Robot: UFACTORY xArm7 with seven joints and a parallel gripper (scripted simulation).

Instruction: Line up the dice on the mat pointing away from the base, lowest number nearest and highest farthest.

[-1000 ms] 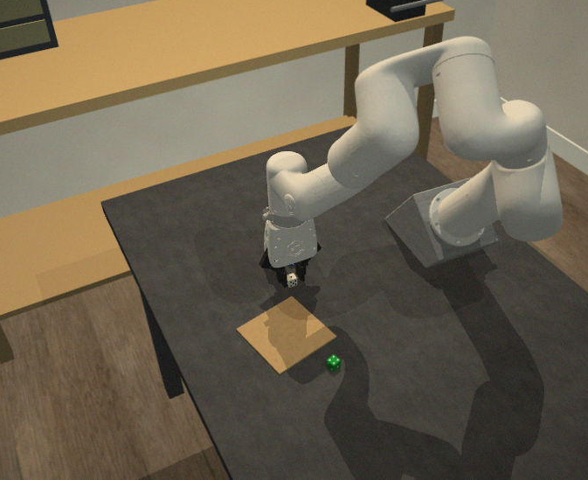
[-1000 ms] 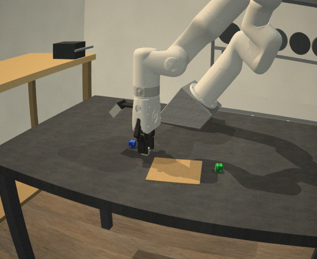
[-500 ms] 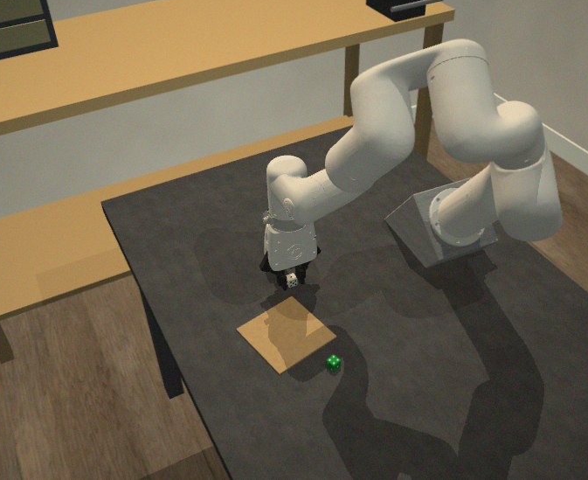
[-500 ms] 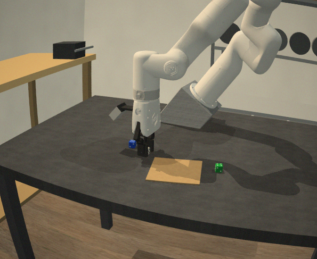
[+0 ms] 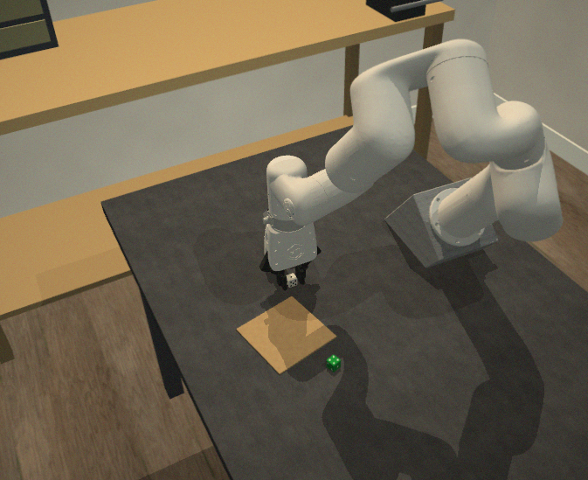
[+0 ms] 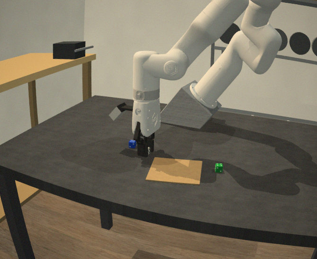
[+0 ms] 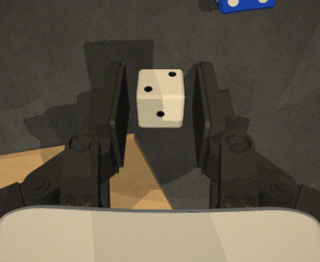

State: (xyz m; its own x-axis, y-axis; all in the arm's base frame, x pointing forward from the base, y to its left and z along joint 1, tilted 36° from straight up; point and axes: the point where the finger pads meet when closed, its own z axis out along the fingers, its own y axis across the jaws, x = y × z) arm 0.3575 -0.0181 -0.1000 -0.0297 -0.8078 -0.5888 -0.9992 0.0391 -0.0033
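Now: the white die 1 cm below my hand. Round my hand: green die (23 cm to the left, 2 cm ahead, 1 cm below); then tan square mat (12 cm to the left, 7 cm ahead, 2 cm below); then blue die (6 cm to the right, 3 cm behind, 1 cm below).
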